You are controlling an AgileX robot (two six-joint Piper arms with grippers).
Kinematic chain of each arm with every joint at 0, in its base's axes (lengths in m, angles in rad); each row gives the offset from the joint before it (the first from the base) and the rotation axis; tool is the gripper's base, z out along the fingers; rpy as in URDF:
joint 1: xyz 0 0 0.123 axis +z
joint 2: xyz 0 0 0 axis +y
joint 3: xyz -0.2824 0 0.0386 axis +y
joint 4: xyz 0.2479 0 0.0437 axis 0.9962 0 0.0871
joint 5: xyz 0 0 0 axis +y
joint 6: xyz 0.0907 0 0.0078 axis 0.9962 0 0.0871
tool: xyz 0 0 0 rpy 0 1.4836 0
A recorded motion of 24 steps. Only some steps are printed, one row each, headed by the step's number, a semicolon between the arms.
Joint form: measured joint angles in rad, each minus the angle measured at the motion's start. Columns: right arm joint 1, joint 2, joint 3, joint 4, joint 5, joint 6; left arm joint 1, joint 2, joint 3, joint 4, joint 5, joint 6.
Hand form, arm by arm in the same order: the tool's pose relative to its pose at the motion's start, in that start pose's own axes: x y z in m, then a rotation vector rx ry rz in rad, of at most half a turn. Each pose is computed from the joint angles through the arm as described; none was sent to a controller.
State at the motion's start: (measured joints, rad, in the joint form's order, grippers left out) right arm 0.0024 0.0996 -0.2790 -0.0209 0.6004 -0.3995; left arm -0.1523 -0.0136 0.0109 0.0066 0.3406 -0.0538
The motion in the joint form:
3: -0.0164 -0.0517 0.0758 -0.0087 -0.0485 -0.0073; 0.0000 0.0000 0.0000 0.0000 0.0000 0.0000
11: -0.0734 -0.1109 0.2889 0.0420 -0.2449 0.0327; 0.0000 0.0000 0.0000 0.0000 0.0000 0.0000
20: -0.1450 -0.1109 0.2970 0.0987 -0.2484 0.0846; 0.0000 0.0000 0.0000 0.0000 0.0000 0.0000
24: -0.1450 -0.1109 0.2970 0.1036 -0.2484 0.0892; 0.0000 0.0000 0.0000 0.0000 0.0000 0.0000
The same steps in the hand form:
3: 0.0161 0.0060 0.0056 0.0276 -0.0143 -0.0097; 0.0000 0.0000 0.0000 0.0000 0.0000 0.0000
11: 0.0575 0.0235 0.0298 0.0722 -0.0430 0.0915; 0.0000 0.0000 0.0000 0.0000 0.0000 0.0000
20: 0.0603 0.0226 0.0307 0.1152 -0.0277 0.2173; 0.0000 0.0000 0.0000 0.0000 0.0000 0.0000
24: 0.0602 0.0227 0.0307 0.1136 -0.0289 0.2265; 0.0000 0.0000 0.0000 0.0000 0.0000 0.0000

